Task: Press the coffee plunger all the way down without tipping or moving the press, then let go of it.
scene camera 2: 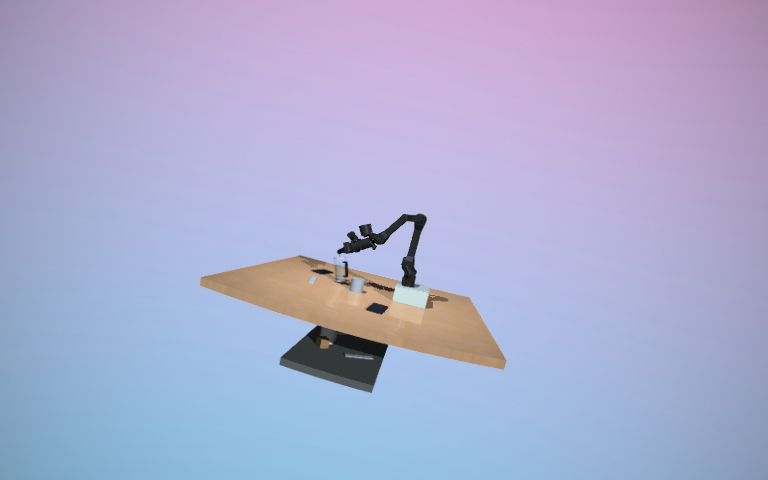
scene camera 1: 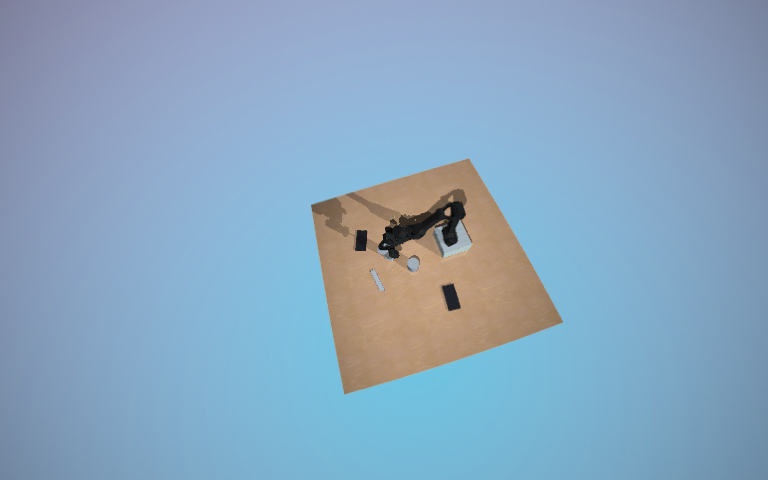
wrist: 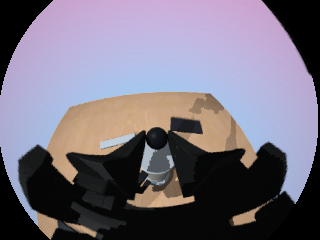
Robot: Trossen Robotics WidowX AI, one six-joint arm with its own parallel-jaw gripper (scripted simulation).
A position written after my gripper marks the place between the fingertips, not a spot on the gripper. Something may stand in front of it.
Note:
I see my gripper [wrist: 156,133] and a coffee press [wrist: 157,161].

